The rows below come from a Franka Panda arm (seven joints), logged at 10 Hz.
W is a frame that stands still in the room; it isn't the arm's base.
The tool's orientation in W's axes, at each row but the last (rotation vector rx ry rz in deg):
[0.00 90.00 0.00]
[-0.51 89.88 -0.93]
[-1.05 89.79 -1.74]
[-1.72 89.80 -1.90]
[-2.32 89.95 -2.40]
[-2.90 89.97 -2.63]
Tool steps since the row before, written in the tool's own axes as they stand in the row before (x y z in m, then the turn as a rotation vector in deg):
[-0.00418 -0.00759 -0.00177 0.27 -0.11 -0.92]
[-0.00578 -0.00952 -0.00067 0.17 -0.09 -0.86]
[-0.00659 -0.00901 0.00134 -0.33 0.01 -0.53]
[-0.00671 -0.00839 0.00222 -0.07 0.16 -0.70]
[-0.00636 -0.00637 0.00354 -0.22 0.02 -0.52]
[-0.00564 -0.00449 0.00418 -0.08 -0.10 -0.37]
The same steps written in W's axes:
[-0.00177 -0.00759 0.00418 -0.92 -0.11 -0.27]
[-0.00073 -0.00942 0.00593 -0.86 -0.09 -0.17]
[0.00125 -0.00881 0.00687 -0.53 0.02 0.33]
[0.00218 -0.00812 0.00705 -0.70 0.16 0.06]
[0.00353 -0.00603 0.00669 -0.52 0.03 0.22]
[0.00419 -0.00412 0.00590 -0.37 -0.10 0.09]

